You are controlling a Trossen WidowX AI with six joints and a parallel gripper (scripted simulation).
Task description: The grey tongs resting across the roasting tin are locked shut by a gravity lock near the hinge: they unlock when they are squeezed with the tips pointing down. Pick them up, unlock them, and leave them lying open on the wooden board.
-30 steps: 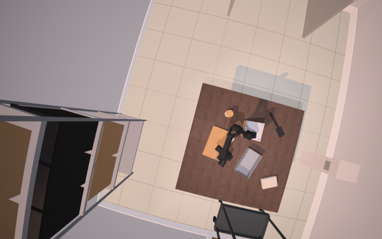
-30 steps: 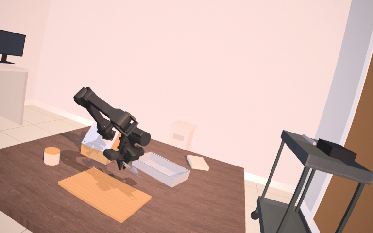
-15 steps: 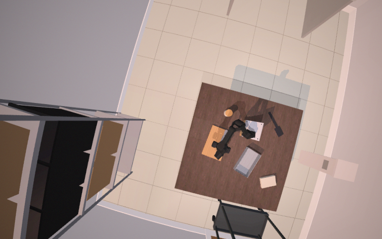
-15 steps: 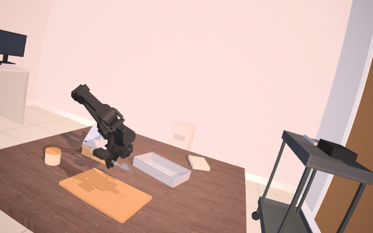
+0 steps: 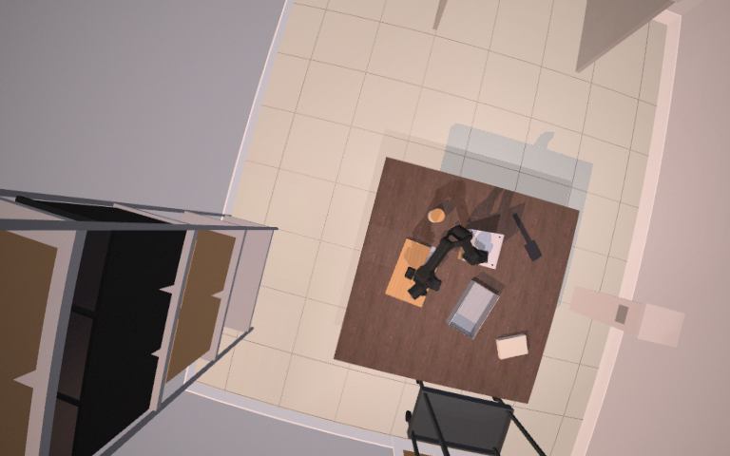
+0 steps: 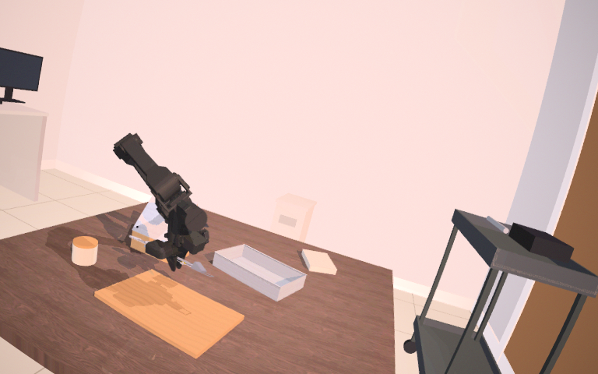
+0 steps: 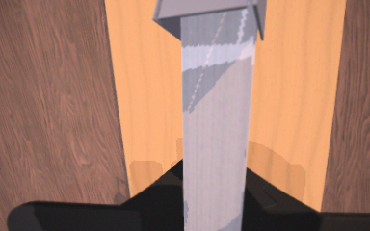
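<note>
My gripper tip is now 10 mm to the left of the wooden board and 120 mm above it. Also, from my gripper tip: beige block (370 mm ahead, 680 mm to the left, 110 mm below); black spatula (310 mm behind, 680 mm to the left, 120 mm below); roasting tin (170 mm ahead, 380 mm to the left, 100 mm below).
</note>
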